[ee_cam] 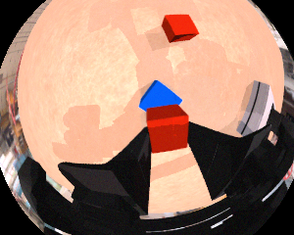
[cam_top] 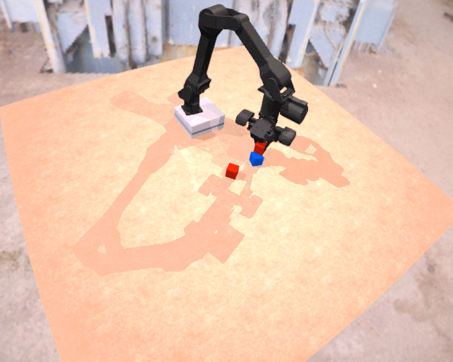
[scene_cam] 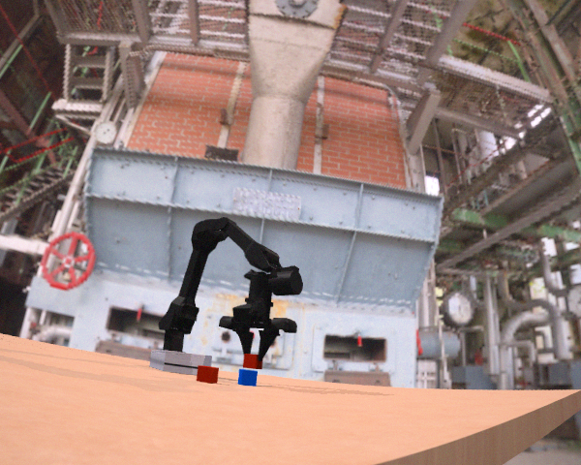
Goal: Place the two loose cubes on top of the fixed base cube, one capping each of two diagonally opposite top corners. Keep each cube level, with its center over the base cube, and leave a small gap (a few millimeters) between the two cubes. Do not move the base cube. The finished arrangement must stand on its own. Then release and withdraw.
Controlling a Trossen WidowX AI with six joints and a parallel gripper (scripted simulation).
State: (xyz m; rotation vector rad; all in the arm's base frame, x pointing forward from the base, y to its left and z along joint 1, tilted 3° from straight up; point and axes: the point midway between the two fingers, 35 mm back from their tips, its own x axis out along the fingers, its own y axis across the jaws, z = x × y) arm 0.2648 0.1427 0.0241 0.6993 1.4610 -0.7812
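My gripper tip is 1 cm short of the blue cube, 1 cm to the left of it and 4 cm above it.
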